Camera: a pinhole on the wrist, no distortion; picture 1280 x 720 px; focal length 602.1 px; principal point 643.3 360.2 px. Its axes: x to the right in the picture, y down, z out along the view. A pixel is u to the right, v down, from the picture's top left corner.
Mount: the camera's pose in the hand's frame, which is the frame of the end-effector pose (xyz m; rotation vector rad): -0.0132 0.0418 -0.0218 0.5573 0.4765 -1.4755
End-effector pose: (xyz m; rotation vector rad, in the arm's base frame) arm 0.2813 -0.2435 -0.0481 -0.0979 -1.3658 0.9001
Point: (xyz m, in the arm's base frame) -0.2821 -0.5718 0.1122
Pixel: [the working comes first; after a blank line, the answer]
In the camera's frame: -0.3692 0.0190 0.5895

266 380
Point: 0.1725 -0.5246 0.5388
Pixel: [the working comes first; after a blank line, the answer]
In the camera's frame: 0.1708 0.3340 0.5993

815 696
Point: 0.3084 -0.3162 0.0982
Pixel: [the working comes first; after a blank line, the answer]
In the camera's frame: 0.1082 0.0856 0.1630

1043 676
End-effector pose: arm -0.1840 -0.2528 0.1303 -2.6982 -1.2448 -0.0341
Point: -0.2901 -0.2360 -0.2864
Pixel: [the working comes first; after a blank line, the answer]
In the camera's frame: -0.2171 -0.0565 0.3945

312 274
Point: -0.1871 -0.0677 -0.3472
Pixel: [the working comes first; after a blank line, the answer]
In the camera's frame: -0.2427 0.1360 0.4647

329 536
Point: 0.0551 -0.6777 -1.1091
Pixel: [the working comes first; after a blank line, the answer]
In the camera's frame: -1.1896 -0.1884 0.5615

outside the picture
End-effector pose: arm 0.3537 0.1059 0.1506 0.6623 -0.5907 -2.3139
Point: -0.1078 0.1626 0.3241
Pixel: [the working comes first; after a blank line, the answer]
In the camera's frame: -0.1070 0.2497 0.4602

503 687
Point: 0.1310 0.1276 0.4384
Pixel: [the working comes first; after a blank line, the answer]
In the camera's frame: -0.2332 0.0813 0.2957

169 526
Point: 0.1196 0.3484 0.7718
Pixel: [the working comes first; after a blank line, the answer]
In the camera's frame: -0.4624 -0.1438 0.5341

122 198
